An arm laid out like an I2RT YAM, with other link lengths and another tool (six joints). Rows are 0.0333 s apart.
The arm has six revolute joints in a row. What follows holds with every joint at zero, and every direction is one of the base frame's. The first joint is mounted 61.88 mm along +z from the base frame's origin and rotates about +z. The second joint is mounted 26.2 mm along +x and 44.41 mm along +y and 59.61 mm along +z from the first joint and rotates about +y. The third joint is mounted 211.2 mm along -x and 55.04 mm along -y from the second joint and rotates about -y. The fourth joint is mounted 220.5 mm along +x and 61.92 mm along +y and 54 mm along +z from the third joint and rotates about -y. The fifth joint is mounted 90.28 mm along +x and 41.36 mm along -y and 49.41 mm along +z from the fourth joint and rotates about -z. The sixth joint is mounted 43.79 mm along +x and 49.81 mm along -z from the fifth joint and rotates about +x. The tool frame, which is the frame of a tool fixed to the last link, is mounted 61 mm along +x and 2 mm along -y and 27 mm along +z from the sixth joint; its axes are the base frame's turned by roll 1.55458, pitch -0.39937 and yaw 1.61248 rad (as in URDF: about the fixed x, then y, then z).
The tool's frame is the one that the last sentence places.
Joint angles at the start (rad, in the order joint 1, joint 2, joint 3, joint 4, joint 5, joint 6): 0.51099, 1.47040, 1.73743, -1.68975, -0.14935, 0.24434
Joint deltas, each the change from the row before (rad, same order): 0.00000, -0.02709, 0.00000, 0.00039, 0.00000, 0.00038; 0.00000, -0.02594, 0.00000, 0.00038, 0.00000, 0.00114; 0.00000, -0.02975, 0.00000, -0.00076, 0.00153, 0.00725; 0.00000, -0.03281, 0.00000, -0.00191, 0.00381, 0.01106; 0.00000, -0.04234, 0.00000, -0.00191, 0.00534, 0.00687; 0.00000, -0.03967, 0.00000, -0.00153, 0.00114, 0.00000; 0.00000, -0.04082, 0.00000, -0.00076, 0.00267, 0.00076; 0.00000, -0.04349, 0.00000, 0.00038, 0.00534, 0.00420; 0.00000, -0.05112, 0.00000, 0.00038, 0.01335, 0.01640; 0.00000, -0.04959, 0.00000, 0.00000, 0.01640, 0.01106; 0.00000, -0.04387, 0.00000, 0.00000, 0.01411, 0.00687
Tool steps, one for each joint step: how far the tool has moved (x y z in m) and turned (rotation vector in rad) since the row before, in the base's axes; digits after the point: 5 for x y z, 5 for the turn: -0.00311, -0.00175, 0.00623, 0.01346, -0.02389, -0.00037; -0.00311, -0.00177, 0.00587, 0.01297, -0.02271, -0.00111; -0.00380, -0.00253, 0.00649, 0.01369, -0.02433, -0.00733; -0.00442, -0.00326, 0.00688, 0.01343, -0.02605, -0.01154; -0.00593, -0.00416, 0.00869, 0.01648, -0.03600, -0.00802; -0.00603, -0.00352, 0.00793, 0.01771, -0.03380, -0.00036; -0.00628, -0.00386, 0.00792, 0.01759, -0.03594, -0.00165; -0.00666, -0.00450, 0.00818, 0.01832, -0.03939, -0.00592; -0.00779, -0.00645, 0.00906, 0.01989, -0.04558, -0.02046; -0.00784, -0.00669, 0.00830, 0.01572, -0.04667, -0.01752; -0.00728, -0.00598, 0.00696, 0.01374, -0.04186, -0.01318
